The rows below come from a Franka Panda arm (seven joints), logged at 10 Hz.
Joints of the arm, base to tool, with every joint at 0 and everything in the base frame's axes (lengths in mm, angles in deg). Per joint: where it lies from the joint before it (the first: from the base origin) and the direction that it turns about. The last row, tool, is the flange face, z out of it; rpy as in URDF.
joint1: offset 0 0 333 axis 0 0 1
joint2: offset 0 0 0 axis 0 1 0
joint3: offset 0 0 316 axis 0 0 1
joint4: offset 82.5 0 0 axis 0 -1 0
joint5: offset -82.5 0 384 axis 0 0 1
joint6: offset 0 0 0 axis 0 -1 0
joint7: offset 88 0 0 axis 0 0 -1
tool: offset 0 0 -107 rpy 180 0 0
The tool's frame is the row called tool.
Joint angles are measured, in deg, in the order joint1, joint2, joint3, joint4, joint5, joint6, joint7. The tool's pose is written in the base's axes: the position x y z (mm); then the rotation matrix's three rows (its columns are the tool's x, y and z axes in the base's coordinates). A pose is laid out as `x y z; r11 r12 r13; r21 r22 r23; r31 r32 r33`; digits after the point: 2 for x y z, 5 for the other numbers.
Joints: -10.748, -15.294, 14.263, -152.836, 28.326, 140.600, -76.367
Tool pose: 409.30 21.20 326.59; 0.51950 0.84980 0.08920; 0.81581 -0.52433 0.24398; 0.25410 -0.05397 -0.96567
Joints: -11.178, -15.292, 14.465, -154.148, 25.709, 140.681, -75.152
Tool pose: 401.83 18.46 317.31; 0.51957 0.85225 0.06096; 0.82711 -0.51957 0.21434; 0.21434 -0.06095 -0.97486
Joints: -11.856, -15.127, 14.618, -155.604, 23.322, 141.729, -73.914
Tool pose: 394.93 12.90 307.58; 0.52605 0.84922 0.04575; 0.83134 -0.52482 0.18289; 0.17932 -0.05817 -0.98207
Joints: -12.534, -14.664, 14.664, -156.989, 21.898, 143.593, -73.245
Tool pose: 389.45 6.37 297.87; 0.53533 0.84352 0.04359; 0.82971 -0.53483 0.15982; 0.15813 -0.04939 -0.98618
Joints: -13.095, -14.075, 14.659, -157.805, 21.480, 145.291, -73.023
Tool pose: 386.85 0.94 291.12; 0.54605 0.83634 0.04865; 0.82400 -0.54665 0.14900; 0.15121 -0.04127 -0.98764
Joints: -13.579, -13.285, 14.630, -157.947, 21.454, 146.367, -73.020
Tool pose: 387.17 -3.26 286.64; 0.55536 0.82996 0.05224; 0.81790 -0.55649 0.14611; 0.15034 -0.03842 -0.98789
